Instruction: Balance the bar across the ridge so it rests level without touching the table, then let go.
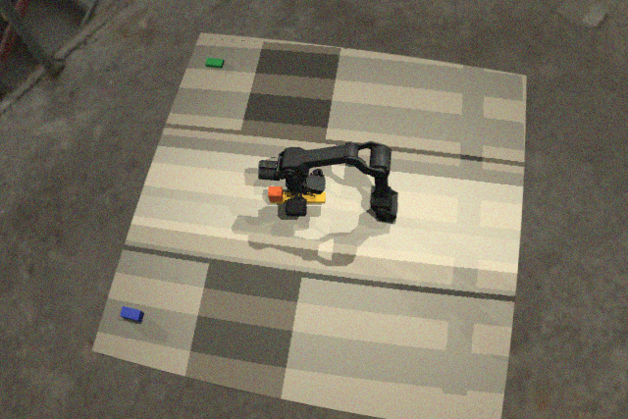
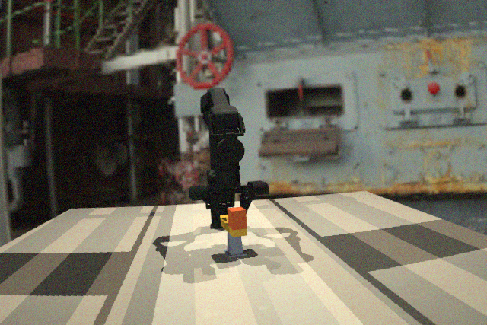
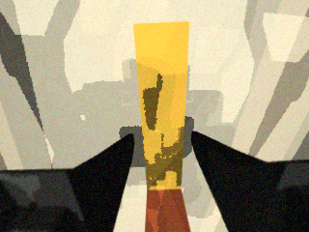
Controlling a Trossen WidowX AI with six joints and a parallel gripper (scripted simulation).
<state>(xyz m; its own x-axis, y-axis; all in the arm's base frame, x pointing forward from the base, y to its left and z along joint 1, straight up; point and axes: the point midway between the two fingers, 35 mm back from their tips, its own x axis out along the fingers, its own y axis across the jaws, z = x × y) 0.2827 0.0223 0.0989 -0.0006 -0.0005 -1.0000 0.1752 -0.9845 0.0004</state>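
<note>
Now: gripper tip 30 mm short of the small grey-blue ridge, 10 mm to the right of it and 10 mm above it. Round my gripper tip: green block (520 mm to the right, 460 mm ahead, 60 mm below); blue block (480 mm to the left, 460 mm ahead, 50 mm below).
</note>
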